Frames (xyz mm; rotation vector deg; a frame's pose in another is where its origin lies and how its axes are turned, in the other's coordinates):
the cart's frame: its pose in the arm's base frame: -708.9 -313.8 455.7 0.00 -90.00 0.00
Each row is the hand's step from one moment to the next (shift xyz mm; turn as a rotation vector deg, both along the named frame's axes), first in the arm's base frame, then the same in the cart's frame.
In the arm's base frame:
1: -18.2 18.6 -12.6 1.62 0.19 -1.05
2: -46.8 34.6 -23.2 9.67 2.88 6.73
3: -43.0 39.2 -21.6 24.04 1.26 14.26
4: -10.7 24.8 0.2 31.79 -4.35 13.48
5: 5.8 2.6 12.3 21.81 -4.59 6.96
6: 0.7 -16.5 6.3 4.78 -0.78 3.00
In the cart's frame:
1: -12.6 18.6 18.2 -1.05 0.19 -1.62
2: -23.2 34.6 46.8 6.73 2.88 -9.67
3: -21.6 39.2 43.0 14.26 1.26 -24.04
4: 0.2 24.8 10.7 13.48 -4.35 -31.79
5: 12.3 2.6 -5.8 6.96 -4.59 -21.81
6: 6.3 -16.5 -0.7 3.00 -0.78 -4.78

